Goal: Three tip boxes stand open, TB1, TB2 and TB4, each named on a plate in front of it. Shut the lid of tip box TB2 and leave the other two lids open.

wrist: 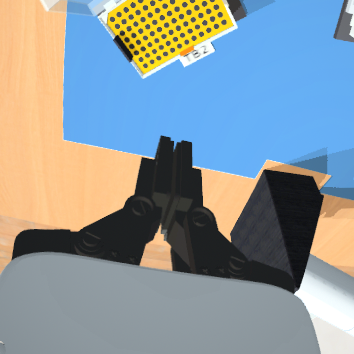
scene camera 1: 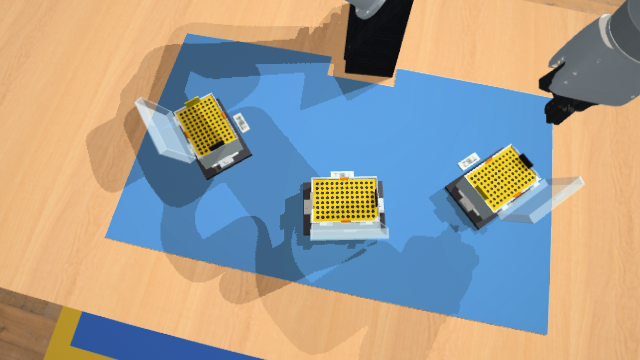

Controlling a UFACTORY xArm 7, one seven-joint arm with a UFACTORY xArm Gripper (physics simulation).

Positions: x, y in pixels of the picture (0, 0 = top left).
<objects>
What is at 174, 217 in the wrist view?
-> My gripper.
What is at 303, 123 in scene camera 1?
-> A blue mat.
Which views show my gripper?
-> The wrist view and scene camera 1: all of them.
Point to a blue mat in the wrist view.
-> At 270, 89
</objects>
